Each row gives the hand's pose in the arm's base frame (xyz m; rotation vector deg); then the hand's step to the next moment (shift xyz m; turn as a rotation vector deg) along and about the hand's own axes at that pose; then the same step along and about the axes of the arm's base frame.
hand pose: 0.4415 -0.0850 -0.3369 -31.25 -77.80 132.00
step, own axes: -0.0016 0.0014 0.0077 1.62 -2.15 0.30
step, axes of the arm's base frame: -0.0029 -0.0070 0.0024 -1.20 1.59 1.84
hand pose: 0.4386 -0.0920 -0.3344 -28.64 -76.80 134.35
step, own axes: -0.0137 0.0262 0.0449 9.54 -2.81 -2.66
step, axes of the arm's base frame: -0.0142 -0.0519 0.0002 -6.46 8.01 0.12
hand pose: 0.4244 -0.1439 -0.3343 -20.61 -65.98 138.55
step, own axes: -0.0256 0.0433 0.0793 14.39 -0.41 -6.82
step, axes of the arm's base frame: -0.0219 -0.0898 0.0165 -9.64 11.83 -4.57
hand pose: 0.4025 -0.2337 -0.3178 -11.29 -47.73 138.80
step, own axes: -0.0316 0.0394 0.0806 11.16 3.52 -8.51
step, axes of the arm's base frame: -0.0170 -0.0851 0.0390 -8.27 8.37 -8.42
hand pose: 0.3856 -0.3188 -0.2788 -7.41 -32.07 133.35
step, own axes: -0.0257 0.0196 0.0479 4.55 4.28 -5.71
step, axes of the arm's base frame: -0.0056 -0.0471 0.0330 -4.62 2.39 -6.68
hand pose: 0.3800 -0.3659 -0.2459 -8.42 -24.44 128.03
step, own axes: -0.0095 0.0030 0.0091 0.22 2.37 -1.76
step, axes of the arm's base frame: 0.0017 -0.0113 0.0071 -1.42 -0.79 -2.47
